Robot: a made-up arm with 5 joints.
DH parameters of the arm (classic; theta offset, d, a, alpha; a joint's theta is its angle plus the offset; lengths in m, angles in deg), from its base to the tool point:
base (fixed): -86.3 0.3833 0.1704 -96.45
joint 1: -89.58 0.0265 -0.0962 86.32
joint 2: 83.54 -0.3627 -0.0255 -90
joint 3: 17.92 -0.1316 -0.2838 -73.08
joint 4: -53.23 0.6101 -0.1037 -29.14
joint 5: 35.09 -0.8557 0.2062 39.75
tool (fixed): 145.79 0.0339 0 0
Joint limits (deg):
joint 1: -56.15..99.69
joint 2: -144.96..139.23
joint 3: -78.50..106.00
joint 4: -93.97..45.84
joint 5: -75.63..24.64
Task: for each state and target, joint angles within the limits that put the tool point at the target. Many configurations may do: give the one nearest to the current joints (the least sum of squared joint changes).
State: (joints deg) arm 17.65 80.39 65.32 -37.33 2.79
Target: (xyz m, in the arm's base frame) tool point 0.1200 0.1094 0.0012
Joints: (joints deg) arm 19.50 89.06 92.58 -34.73 -2.57
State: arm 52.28 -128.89 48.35 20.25 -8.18
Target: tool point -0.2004 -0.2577 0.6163
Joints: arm 44.45 -141.24 96.06 -6.88 -24.30
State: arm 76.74 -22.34 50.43 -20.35 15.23
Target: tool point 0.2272 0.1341 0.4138
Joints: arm 69.99 9.25 74.16 1.35 -27.56
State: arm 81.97 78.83 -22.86 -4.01 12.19
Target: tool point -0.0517 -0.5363 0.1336
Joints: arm 99.69 92.12 -27.63 10.23 16.33
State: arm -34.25 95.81 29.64 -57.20 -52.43
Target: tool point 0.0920 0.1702 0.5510
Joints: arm -20.35 91.64 31.97 -37.83 -31.60
